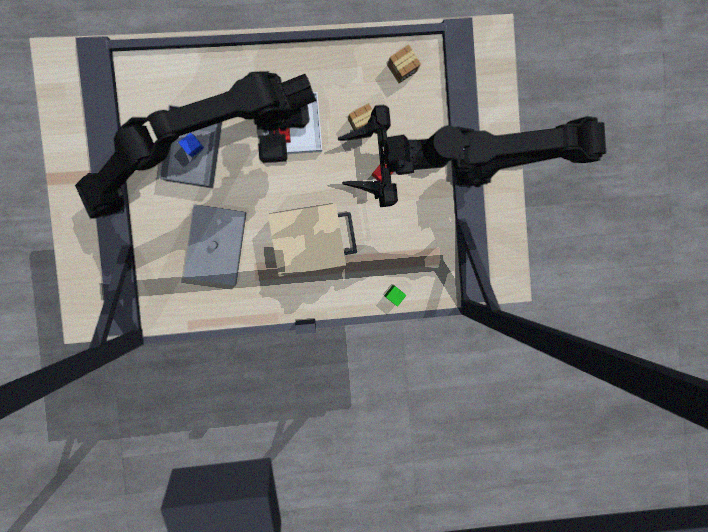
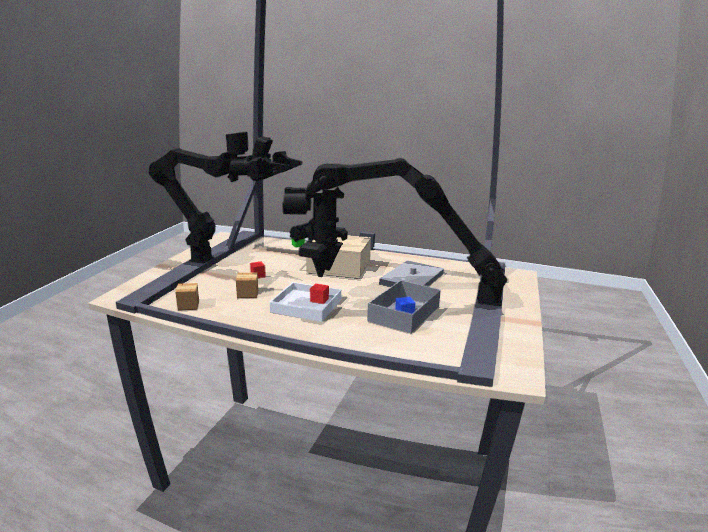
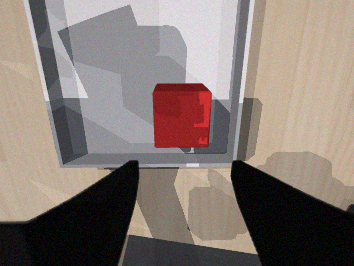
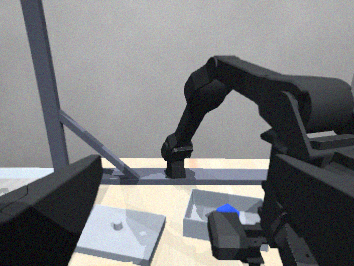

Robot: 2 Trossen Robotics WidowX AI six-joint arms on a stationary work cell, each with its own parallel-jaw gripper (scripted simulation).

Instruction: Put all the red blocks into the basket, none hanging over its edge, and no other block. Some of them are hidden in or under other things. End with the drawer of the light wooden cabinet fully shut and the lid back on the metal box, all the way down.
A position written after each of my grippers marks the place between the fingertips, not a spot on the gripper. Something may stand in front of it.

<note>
In view: my left gripper (image 2: 324, 273), my right gripper (image 1: 340, 161), a grey metal lid (image 1: 215, 240), a white basket (image 2: 297, 295), a light wooden cabinet (image 1: 309, 239) and a metal box (image 2: 381, 310).
The grey metal lid shows as well in image 2 (image 2: 423, 274). The white basket also shows in image 1 (image 1: 307, 140) and in image 3 (image 3: 98, 72). The light wooden cabinet shows as well in image 2 (image 2: 353, 257). Image 4 misses the white basket: it is out of frame. Image 3 misses the light wooden cabinet: it is out of frame.
</note>
